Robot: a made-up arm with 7 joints. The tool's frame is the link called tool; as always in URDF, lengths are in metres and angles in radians. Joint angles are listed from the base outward.
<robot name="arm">
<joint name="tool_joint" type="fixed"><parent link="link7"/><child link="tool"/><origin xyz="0 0 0" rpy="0 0 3.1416"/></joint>
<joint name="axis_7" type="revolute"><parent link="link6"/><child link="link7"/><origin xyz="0 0 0" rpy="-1.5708 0 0"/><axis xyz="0 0 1"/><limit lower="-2.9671" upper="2.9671"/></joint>
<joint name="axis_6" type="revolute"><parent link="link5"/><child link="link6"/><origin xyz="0 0 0" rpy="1.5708 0 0"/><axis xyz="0 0 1"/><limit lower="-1.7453" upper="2.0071"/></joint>
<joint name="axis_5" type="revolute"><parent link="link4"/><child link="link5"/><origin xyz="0.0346 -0.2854 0" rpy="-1.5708 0 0"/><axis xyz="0 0 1"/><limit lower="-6.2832" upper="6.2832"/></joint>
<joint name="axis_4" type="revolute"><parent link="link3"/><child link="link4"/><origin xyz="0 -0.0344 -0.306" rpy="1.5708 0 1.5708"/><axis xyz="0 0 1"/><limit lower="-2.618" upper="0.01"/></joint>
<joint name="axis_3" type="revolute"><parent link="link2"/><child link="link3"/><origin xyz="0 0 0" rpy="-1.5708 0 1.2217"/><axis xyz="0 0 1"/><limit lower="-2.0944" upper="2.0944"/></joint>
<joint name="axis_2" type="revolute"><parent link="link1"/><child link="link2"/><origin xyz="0 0 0" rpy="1.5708 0 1.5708"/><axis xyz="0 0 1"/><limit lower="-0.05" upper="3.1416"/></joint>
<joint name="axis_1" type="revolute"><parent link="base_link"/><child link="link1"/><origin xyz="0 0 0" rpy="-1.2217 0 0"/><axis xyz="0 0 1"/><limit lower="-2.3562" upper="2.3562"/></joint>
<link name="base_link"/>
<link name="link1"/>
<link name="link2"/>
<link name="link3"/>
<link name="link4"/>
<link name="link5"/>
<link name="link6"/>
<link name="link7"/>
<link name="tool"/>
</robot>
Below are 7 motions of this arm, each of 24 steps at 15 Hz.
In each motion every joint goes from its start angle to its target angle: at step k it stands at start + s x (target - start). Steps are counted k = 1, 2, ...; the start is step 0. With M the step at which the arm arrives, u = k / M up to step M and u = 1 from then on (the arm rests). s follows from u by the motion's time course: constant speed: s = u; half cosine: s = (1 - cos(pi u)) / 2; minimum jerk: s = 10 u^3 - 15 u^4 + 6 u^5.
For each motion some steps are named. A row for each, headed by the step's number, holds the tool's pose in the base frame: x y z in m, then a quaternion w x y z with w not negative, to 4 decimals.
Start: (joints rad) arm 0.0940 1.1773 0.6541 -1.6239 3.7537 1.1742 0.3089
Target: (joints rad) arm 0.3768 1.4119 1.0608 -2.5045 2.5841 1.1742 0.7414
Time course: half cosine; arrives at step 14
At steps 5, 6, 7, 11, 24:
5: 0.2267 0.3250 0.0900 0.4704 -0.8801 -0.0638 -0.0127
6: 0.2179 0.3000 0.1062 0.5478 -0.8342 -0.0613 -0.0168
7: 0.2080 0.2724 0.1198 0.6237 -0.7788 -0.0628 -0.0213
11: 0.1665 0.1721 0.1394 0.8325 -0.5421 -0.1045 -0.0464
24: 0.1530 0.1453 0.1368 0.8720 -0.4694 -0.1260 -0.0583

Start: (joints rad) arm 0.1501 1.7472 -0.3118 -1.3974 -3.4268 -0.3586 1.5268
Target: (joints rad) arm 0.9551 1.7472 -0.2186 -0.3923 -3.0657 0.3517 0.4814
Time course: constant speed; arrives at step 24
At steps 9, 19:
9: 0.1577 0.5217 -0.0728 0.1207 -0.2710 -0.4830 0.8238
19: 0.0190 0.5849 -0.0114 0.2359 -0.0250 -0.5318 0.8129

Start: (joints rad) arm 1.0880 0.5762 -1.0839 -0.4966 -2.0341 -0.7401 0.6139
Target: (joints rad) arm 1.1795 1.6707 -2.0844 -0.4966 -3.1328 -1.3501 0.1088
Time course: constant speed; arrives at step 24
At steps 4, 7, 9, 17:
4: -0.4969 0.2027 -0.2457 0.1247 -0.7392 0.2694 -0.6046
7: -0.4920 0.2626 -0.1934 0.0378 0.7850 -0.2930 0.5446
9: -0.4830 0.3011 -0.1562 0.1405 0.8079 -0.3032 0.4854
17: -0.3997 0.4342 0.0050 0.4698 0.8238 -0.2874 0.1340

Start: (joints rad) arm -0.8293 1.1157 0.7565 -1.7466 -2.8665 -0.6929 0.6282
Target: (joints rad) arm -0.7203 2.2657 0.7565 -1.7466 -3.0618 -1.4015 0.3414
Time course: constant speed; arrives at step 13
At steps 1, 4, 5, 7, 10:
1: 0.1768 0.2888 0.2699 0.2190 0.9261 0.0960 -0.2919
4: 0.1119 0.2613 0.3267 0.2163 0.8970 0.2529 -0.2909
5: 0.0916 0.2467 0.3439 0.2176 0.8828 0.3027 -0.2858
7: 0.0538 0.2103 0.3747 0.2233 0.8486 0.3974 -0.2684
10: 0.0068 0.1397 0.4098 0.2393 0.7861 0.5234 -0.2256

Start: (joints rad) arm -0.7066 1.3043 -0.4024 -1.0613 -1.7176 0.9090 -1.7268
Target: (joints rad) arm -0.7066 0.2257 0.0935 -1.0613 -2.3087 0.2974 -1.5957
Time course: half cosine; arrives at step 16
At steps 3, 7, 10, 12, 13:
3: 0.4366 0.3259 -0.0167 0.1494 -0.6050 -0.7462 0.2342
7: 0.4837 0.2348 -0.0894 0.1689 -0.6683 -0.6451 0.3296
10: 0.5065 0.1410 -0.1438 0.1837 -0.7065 -0.5429 0.4151
12: 0.5111 0.0850 -0.1692 0.1924 -0.7197 -0.4803 0.4629
13: 0.5113 0.0630 -0.1780 0.1960 -0.7231 -0.4553 0.4811

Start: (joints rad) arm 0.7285 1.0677 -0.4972 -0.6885 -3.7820 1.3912 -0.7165
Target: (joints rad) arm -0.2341 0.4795 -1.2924 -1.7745 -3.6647 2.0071 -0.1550
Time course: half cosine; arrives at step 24
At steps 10, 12, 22, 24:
10: -0.0052 0.2362 -0.4872 0.6447 -0.6750 0.2671 0.2396
12: 0.0575 0.1502 -0.4974 0.5655 -0.7434 0.3324 0.1311
22: 0.1611 -0.1459 -0.3723 0.2369 -0.6899 0.5972 -0.3335
24: 0.1600 -0.1536 -0.3653 0.2252 -0.6791 0.6053 -0.3490

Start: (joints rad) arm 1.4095 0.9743 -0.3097 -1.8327 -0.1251 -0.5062 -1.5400
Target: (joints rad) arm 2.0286 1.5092 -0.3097 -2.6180 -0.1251 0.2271 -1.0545
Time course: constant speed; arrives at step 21
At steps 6, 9, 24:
6: -0.2140 0.1698 -0.2417 0.4197 0.0559 -0.2590 -0.8681
9: -0.2084 0.1561 -0.2152 0.4454 0.0014 -0.2403 -0.8625
24: -0.1663 0.0891 -0.1143 0.5416 -0.2149 -0.1535 -0.7981

